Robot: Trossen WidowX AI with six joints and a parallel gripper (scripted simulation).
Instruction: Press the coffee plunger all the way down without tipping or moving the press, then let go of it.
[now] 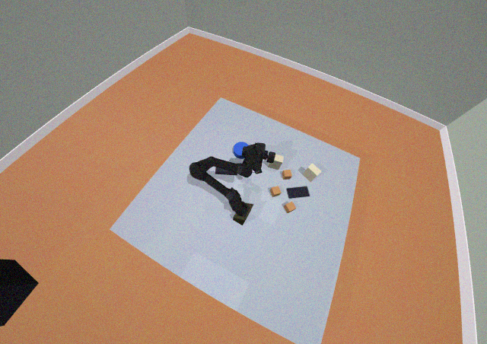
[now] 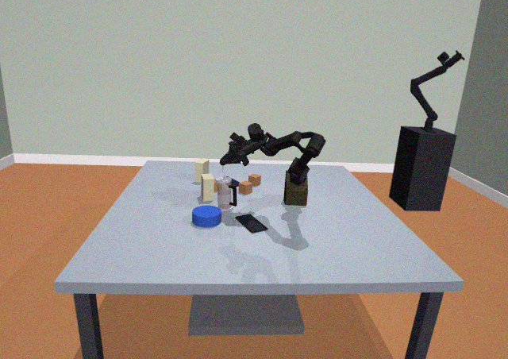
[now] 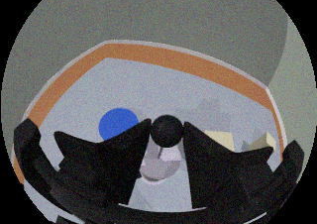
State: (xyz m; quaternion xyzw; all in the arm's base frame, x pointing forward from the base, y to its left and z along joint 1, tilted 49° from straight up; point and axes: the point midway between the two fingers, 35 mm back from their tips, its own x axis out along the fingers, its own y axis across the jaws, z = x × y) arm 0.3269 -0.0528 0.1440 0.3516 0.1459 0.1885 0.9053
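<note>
Right now my gripper tip is 11 cm above the glass coffee press, 3 cm past it and 1 cm to the right of it.
</note>
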